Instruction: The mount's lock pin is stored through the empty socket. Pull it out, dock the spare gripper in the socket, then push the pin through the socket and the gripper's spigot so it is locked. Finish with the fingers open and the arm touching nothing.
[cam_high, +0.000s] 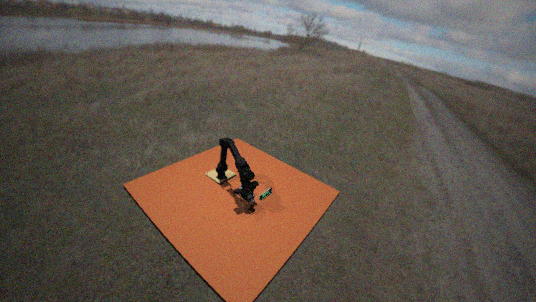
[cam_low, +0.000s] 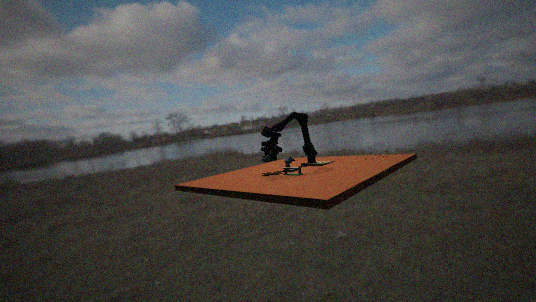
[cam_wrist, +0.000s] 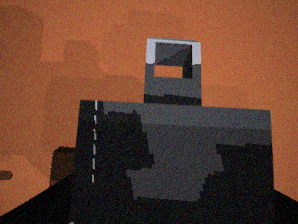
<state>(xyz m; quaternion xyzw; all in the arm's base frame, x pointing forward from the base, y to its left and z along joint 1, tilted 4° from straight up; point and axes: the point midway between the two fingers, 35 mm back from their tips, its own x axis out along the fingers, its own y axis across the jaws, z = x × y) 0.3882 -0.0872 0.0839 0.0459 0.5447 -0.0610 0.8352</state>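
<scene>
Right now the mount is 13 cm behind my gripper tip, 9 cm to the left of it and 5 cm below it. Round my gripper tip: spare gripper 1 cm above; then green cradle 21 cm to the left, 8 cm below.
</scene>
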